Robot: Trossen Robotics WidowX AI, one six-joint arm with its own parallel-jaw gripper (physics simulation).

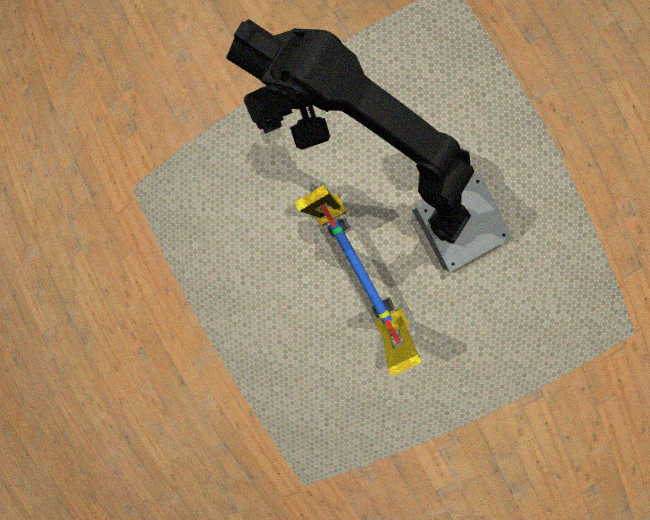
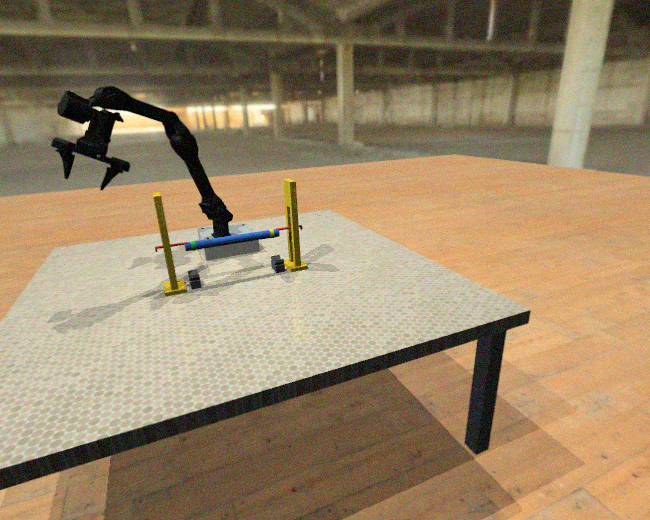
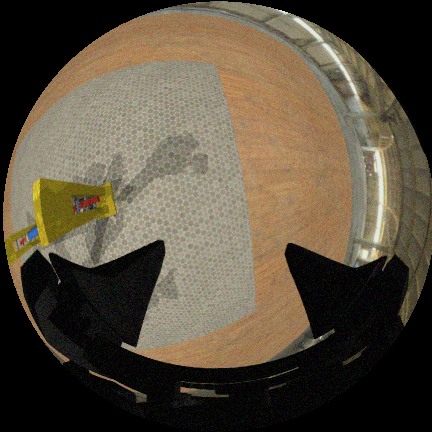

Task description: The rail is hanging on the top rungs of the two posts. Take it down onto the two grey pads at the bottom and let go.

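Seen in the pictures: gripper, fingertip midpoint: (image 2: 83,184) (image 3: 227,249); arm's base, link origin: (image 1: 443,223) (image 2: 221,235).
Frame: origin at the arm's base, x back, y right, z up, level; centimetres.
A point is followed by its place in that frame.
Note:
The blue rail (image 1: 360,273) @(x -26.0, y 1.8, z 6.9 cm) (image 2: 233,239) @(x -27.2, y 2.1, z 6.0 cm) (image 3: 33,233) hangs level between two yellow posts, with thin red ends passing through them. It has a green band near the left post (image 1: 311,201) @(x -24.7, y 21.1, z 22.6 cm) (image 2: 164,238) @(x -27.8, y 22.2, z 10.2 cm) (image 3: 55,210) @(x -23.9, y 22.7, z 19.2 cm) and a yellow band near the right post (image 1: 402,352) @(x -26.9, y -17.2, z 18.2 cm) (image 2: 292,216) @(x -30.9, y -17.0, z 11.4 cm). A dark grey pad (image 1: 343,223) @(x -23.0, y 15.5, z -3.5 cm) (image 2: 194,279) @(x -27.2, y 15.8, z -4.5 cm) lies inside the left post and another pad (image 1: 386,303) @(x -25.5, y -11.1, z -3.8 cm) (image 2: 277,264) @(x -29.4, y -11.0, z -4.6 cm) inside the right one, both below the rail. My gripper (image 1: 287,138) (image 2: 84,183) @(x -15.7, y 39.5, z 26.2 cm) (image 3: 227,249) @(x -15.7, y 39.5, z 26.2 cm) is open and empty, high up beyond the left post, apart from the rail. The rungs are too small to make out.
The posts stand on a table (image 1: 243,379) @(x -82.3, y -9.3, z -7.5 cm) (image 2: 325,336) @(x -73.3, y -5.8, z -7.4 cm) (image 3: 200,100) @(x -50.2, y 58.5, z -7.5 cm) with a pale hexagon-patterned top. My arm's grey base plate (image 1: 479,216) @(x 9.8, y -4.1, z -0.4 cm) (image 2: 233,249) @(x -4.7, y -2.8, z -4.9 cm) is behind the rail. The wooden floor (image 1: 81,325) (image 3: 295,150) shows past the table edges.

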